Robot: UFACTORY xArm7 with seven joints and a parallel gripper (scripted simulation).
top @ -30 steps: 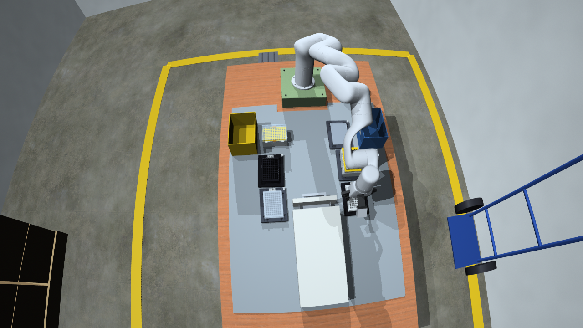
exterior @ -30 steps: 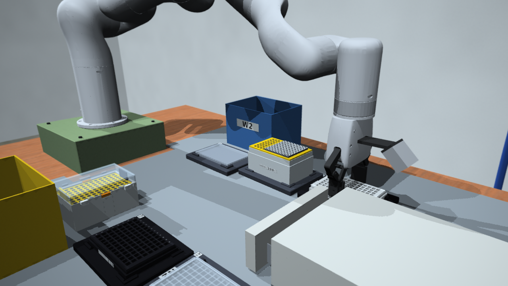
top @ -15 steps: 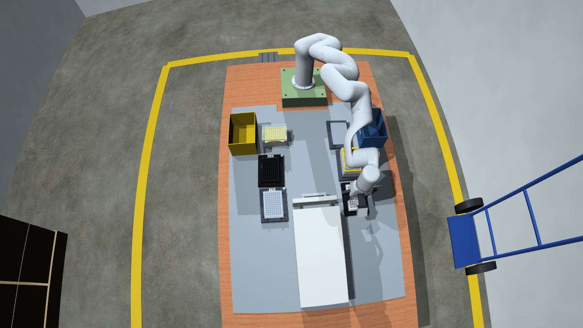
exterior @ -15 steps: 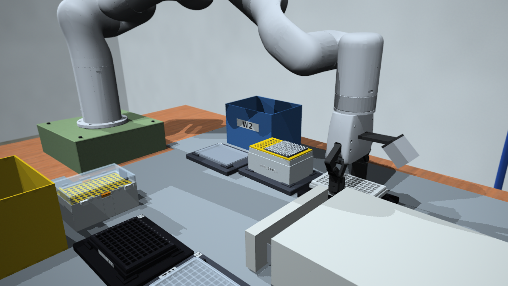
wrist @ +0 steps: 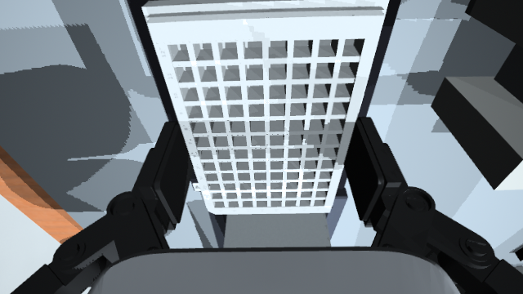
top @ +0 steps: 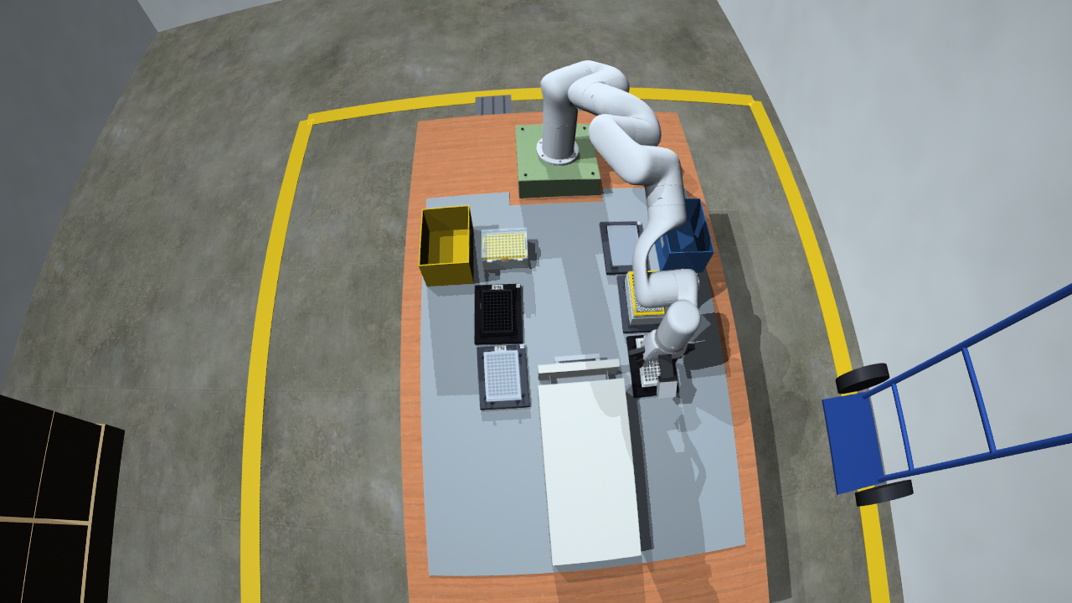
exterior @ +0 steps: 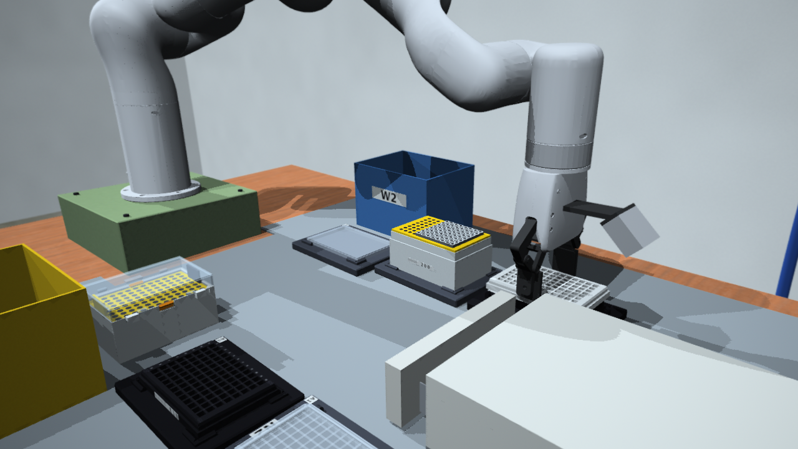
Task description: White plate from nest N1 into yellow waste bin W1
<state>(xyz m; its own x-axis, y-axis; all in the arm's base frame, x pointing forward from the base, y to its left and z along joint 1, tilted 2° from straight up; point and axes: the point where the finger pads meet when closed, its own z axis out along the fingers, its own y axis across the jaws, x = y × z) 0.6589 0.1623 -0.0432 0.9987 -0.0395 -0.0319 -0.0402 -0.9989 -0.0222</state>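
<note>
My hand is 50 mm above the black nest N1. From my hand the other things lie so: tip box (180 mm behind); then white plate (10 mm below); then drawer (120 mm ahead, 200 mm to the right, 30 mm below).
</note>
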